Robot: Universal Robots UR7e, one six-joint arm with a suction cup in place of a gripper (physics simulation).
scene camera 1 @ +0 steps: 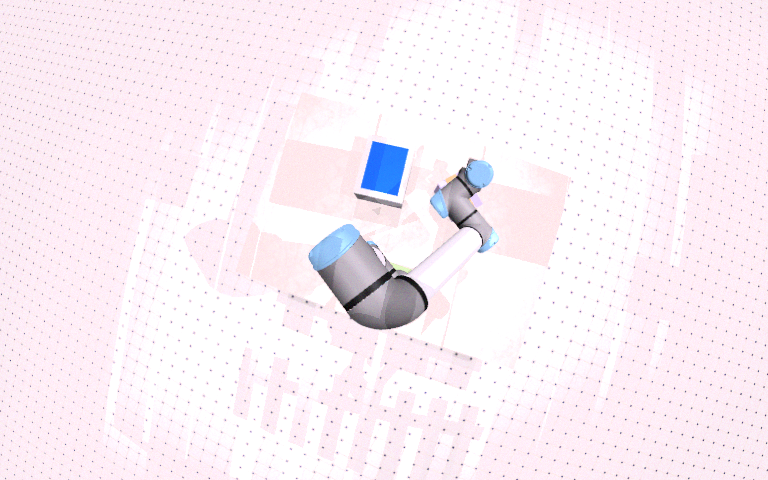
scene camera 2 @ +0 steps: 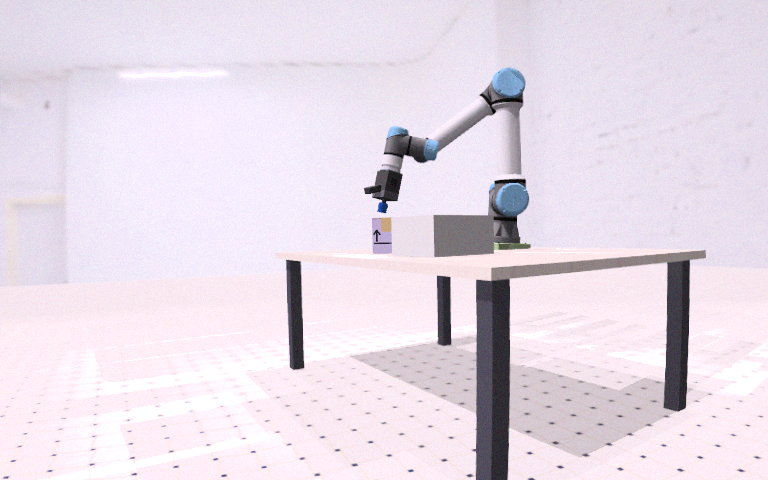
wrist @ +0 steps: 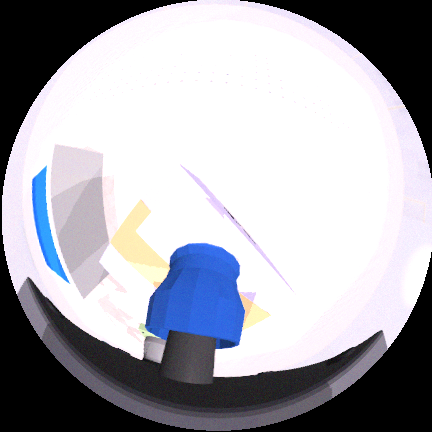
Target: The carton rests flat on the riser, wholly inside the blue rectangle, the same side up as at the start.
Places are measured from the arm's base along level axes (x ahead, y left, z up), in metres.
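Pixels of known places: hand at its tool point: (scene camera 2: 381, 212) (wrist: 203, 271); arm's base at its link origin: (scene camera 2: 500, 241).
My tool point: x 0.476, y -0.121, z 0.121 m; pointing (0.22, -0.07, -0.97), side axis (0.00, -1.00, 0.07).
Ahead of a thing's pixels: the offset from my tool point to its top centre.
The lilac and white carton @(dx -0.041, dy +0.002, dz -0.022 m) (scene camera 1: 476, 200) (scene camera 2: 381, 242) (wrist: 131, 240) with orange tape stands on the table, right of the riser in scene camera 1. Its arrow points up in scene camera 2. The arm covers much of it from above, and the riser hides part of it in scene camera 2. The grey-white riser @(dx -0.031, dy +0.318, dz -0.029 m) (scene camera 1: 378, 199) (scene camera 2: 463, 235) (wrist: 80, 225) bears the blue rectangle @(dx -0.031, dy +0.318, dz -0.029 m) (scene camera 1: 385, 168) (wrist: 44, 225) on its top. My gripper (scene camera 2: 382, 209) (wrist: 202, 260), a blue suction cup, is open and holds nothing. It hangs tilted, a small gap above the carton's top in scene camera 2.
The table (scene camera 1: 317, 169) (scene camera 2: 594, 264) carries the arm's green base plate (scene camera 1: 400, 267) (scene camera 2: 512, 246). The riser's raised block stands beside the carton. The arm's forearm (scene camera 1: 447, 260) (scene camera 2: 461, 121) reaches from the base over the table to the carton.
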